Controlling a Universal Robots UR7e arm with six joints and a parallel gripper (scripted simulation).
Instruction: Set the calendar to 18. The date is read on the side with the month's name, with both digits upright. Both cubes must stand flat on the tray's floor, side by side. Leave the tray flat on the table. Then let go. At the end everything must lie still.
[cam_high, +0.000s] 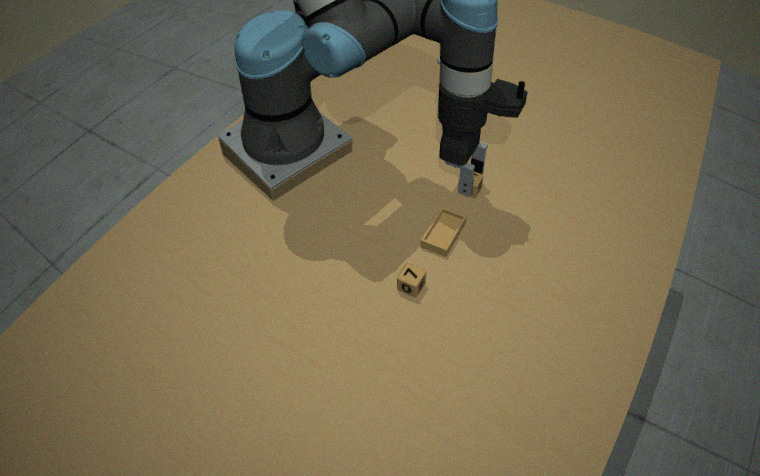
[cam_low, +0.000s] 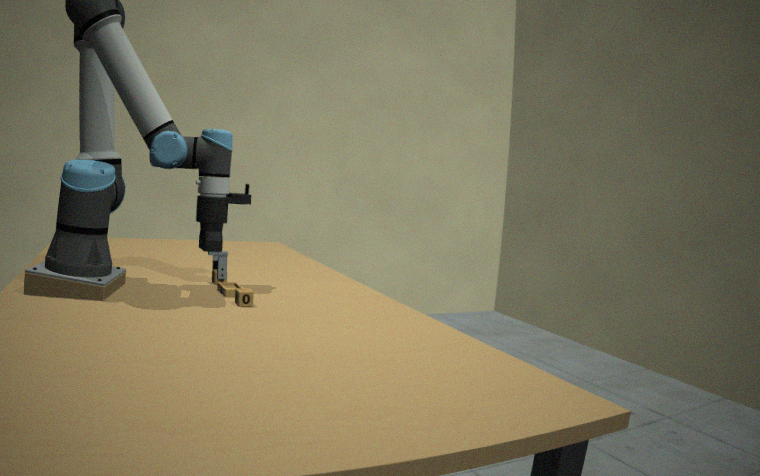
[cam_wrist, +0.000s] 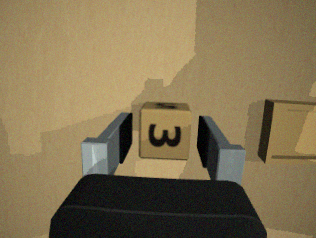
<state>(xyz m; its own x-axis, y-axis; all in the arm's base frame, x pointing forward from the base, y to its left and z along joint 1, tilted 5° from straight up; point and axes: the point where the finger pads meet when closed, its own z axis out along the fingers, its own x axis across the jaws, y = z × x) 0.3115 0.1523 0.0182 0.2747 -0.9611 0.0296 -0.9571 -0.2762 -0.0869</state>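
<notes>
My hand is 110 mm to the left of the wooden tray, 30 mm short of it and 20 mm above it.
</notes>
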